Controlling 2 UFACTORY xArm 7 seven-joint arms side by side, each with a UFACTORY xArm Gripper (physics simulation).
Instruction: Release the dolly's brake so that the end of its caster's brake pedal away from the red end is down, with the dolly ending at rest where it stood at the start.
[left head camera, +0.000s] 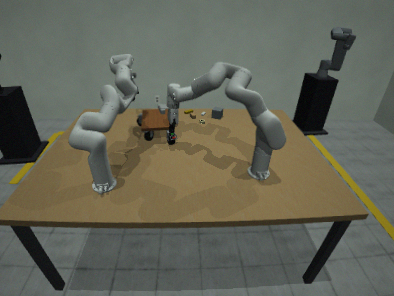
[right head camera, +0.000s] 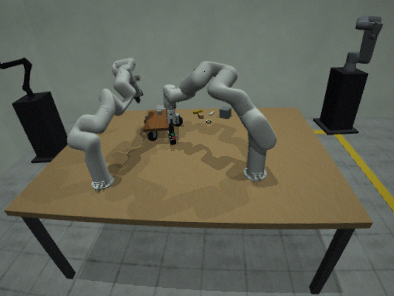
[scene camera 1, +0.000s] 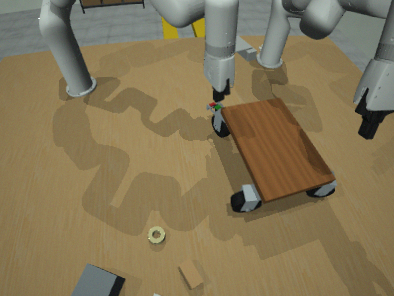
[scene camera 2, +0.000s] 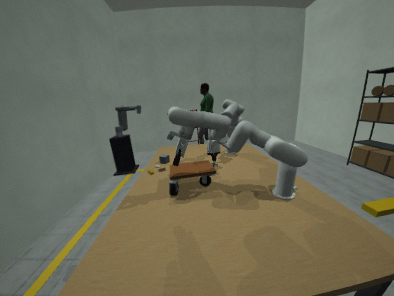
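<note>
The dolly (left head camera: 154, 120) (right head camera: 156, 121) (scene camera 1: 280, 145) (scene camera 2: 192, 169) has a brown wooden deck and stands upright on black-wheeled casters. Its brake pedal (scene camera 1: 215, 106), with red and green parts, sits on the caster at the deck's upper-left corner in scene camera 1. Which pedal end is down is too small to tell. My right gripper (scene camera 1: 219, 98) (scene camera 2: 214, 162) is shut, its fingertips directly above or at the pedal; contact cannot be made out. My left gripper (scene camera 1: 367, 136) (scene camera 2: 176, 163) is shut and empty, held above the table beside the dolly's far long side from the pedal.
In scene camera 1, a pale ring (scene camera 1: 150, 235), a small tan block (scene camera 1: 191, 274) and a grey box (scene camera 1: 94, 282) (left head camera: 217, 113) lie on the table (scene camera 1: 45, 200) below and left of the dolly. A yellow piece (left head camera: 188, 111) lies near the back edge in the left head camera.
</note>
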